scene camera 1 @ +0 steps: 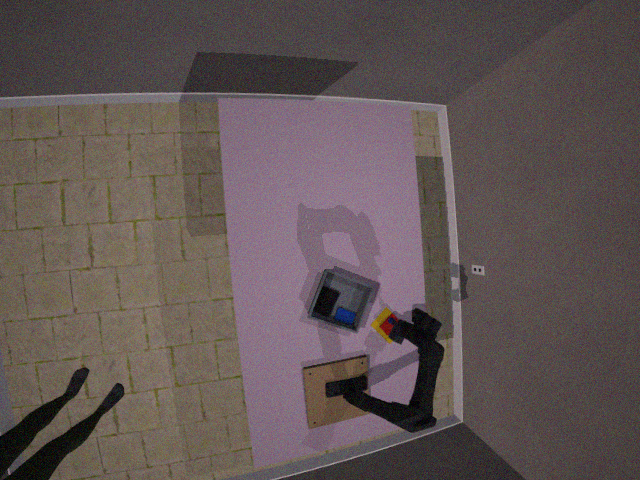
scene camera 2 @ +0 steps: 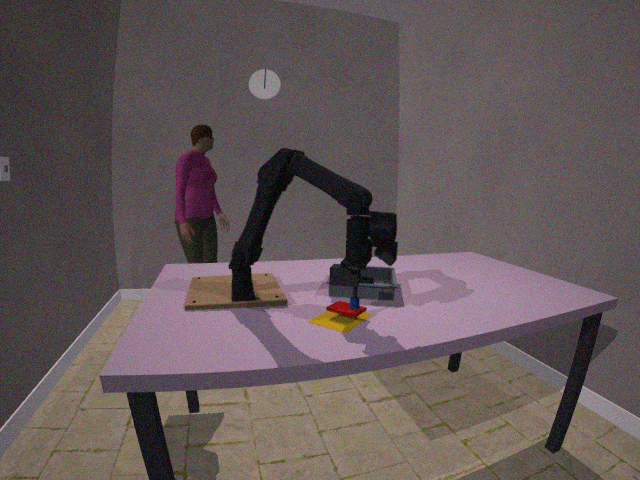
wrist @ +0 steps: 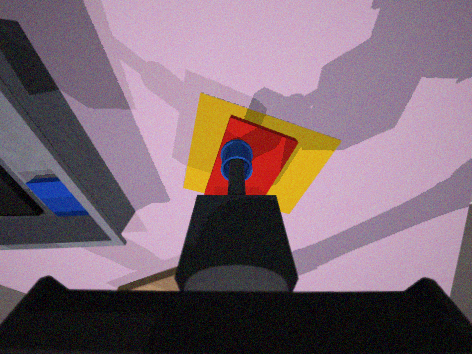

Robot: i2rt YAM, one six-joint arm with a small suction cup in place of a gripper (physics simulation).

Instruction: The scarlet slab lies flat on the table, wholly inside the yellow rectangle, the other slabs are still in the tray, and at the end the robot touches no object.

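Places are measured from the arm's base along level axes (x down, y ahead, z right), in metres.
Where they show: hand, tool point: (scene camera 1: 389, 319) (scene camera 2: 354, 310) (wrist: 236, 149); arm's base, link origin: (scene camera 1: 346, 386) (scene camera 2: 242, 290).
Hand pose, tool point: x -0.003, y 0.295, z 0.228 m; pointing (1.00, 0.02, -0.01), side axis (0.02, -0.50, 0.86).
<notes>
Things, the pixels of their top centre, and the offset from my tool point. Level surfaces: height alone.
- scarlet slab, top centre: (wrist: 246, 172) (scene camera 2: 346, 307) (scene camera 1: 390, 324) dx -0.011, dy -0.022, dz -0.002 m
- grey tray, top centre: (scene camera 2: 363, 274) (scene camera 1: 342, 302) dx -0.030, dy +0.121, dz -0.245 m
- blue slab, top centre: (wrist: 72, 199) (scene camera 1: 345, 316) dx +0.007, dy +0.040, dz -0.222 m
- black slab, top centre: (scene camera 1: 326, 301) dx +0.007, dy +0.119, dz -0.308 m
- pink table, surface height: dx +0.020 m
The scarlet slab (scene camera 1: 386, 327) (scene camera 2: 341, 308) (wrist: 260, 175) hangs roughly level on my blue suction cup (scene camera 1: 391, 320) (scene camera 2: 354, 303) (wrist: 236, 162), which is shut on it off-centre. The slab is a little above the yellow rectangle (scene camera 1: 376, 324) (scene camera 2: 328, 322) (wrist: 206, 130), with a gap and shadow beneath. In the wrist view it lies over the rectangle's inside; its near end is hidden by my arm. The grey tray (scene camera 1: 368, 305) (scene camera 2: 369, 293) (wrist: 90, 162) holds a blue slab (scene camera 1: 345, 315) (wrist: 57, 196) and a black slab (scene camera 1: 326, 301) (wrist: 15, 200).
The tray's wall stands close beside the yellow rectangle. The arm's wooden base board (scene camera 1: 336, 415) (scene camera 2: 214, 294) (wrist: 155, 282) lies on the pink table (scene camera 1: 310, 155) (scene camera 2: 196, 351). A person (scene camera 2: 196, 180) stands behind the table. Arm shadows cross the table top.
</notes>
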